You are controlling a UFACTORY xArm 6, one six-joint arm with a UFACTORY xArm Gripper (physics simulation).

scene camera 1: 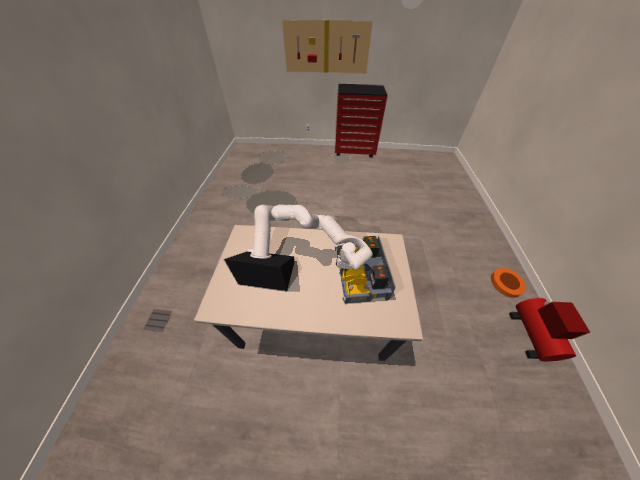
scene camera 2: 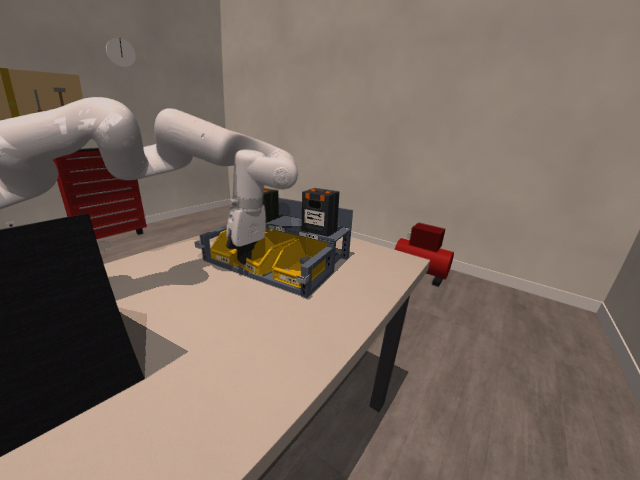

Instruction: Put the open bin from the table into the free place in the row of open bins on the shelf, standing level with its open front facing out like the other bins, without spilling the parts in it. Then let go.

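Places are measured from the arm's base along level axes (x ahead, y left, z up), in metres.
Where they show: gripper, fingertip midpoint: [scene camera 1: 343, 269] [scene camera 2: 244, 261]; arm's base, origin of the base link: [scene camera 1: 260, 256].
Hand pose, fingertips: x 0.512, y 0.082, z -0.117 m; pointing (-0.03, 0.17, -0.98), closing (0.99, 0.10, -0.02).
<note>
Things, the pixels of their top centre, and the offset from my fingertips. "*": a spot on its surface instead.
- grey shelf, surface spot: [scene camera 2: 279, 287] * dy -0.142, dx +0.015, dz -0.026 m
- left bin, surface spot: [scene camera 2: 220, 245] * dy +0.129, dx -0.008, dz +0.010 m
- middle bin, surface spot: [scene camera 2: 265, 261] * dy -0.069, dx +0.026, dz +0.017 m
- right bin, surface spot: [scene camera 2: 283, 264] * dy -0.092, dx +0.070, dz +0.002 m
Three yellow open bins stand side by side in the lower front row of the grey shelf [scene camera 1: 358, 298] [scene camera 2: 279, 287], their labelled open fronts facing out. In scene camera 2 they are the left bin [scene camera 2: 220, 245], the middle bin [scene camera 2: 265, 261] and the right bin [scene camera 2: 283, 264]. The middle bin sits between the other two and looks about level; its base contact is hard to see. My gripper [scene camera 2: 242, 255] reaches down at the middle bin's left side, with dark fingers shut on it. The fingers hide part of the left and middle bins. The parts inside are too small to make out.
Two dark boxes with orange marks, a near one [scene camera 1: 380, 276] [scene camera 2: 319, 211] and a far one [scene camera 1: 371, 244] [scene camera 2: 270, 204], stand on the shelf's raised back level. Grey end posts flank the bins. A black block [scene camera 1: 261, 271] [scene camera 2: 56, 320] stands by the arm's base.
</note>
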